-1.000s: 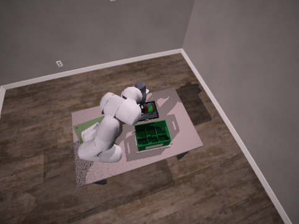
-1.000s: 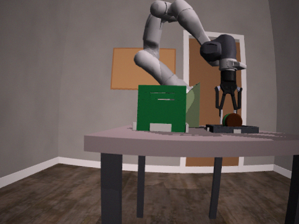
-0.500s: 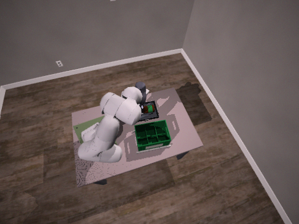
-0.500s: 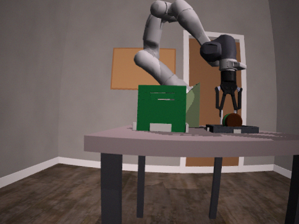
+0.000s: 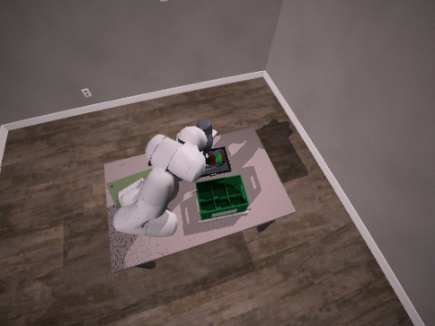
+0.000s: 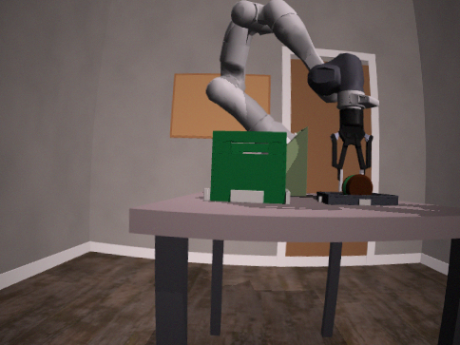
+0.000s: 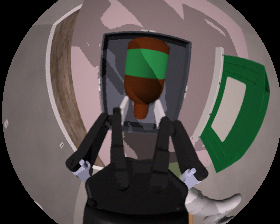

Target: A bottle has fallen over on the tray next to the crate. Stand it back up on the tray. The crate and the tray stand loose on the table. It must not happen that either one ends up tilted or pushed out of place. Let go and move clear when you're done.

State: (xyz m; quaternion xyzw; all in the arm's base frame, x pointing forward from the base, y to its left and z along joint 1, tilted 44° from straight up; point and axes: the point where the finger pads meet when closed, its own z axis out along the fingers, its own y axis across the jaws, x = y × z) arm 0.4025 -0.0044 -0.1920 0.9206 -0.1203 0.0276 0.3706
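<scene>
Right now my hand is 50 mm short of the bottle, 10 mm to the left of it and 20 mm above it. From my hand the other things lie so: tray 30 mm ahead, 10 mm to the right, 50 mm below; green crate 30 mm behind, 300 mm to the right, 20 mm above.
</scene>
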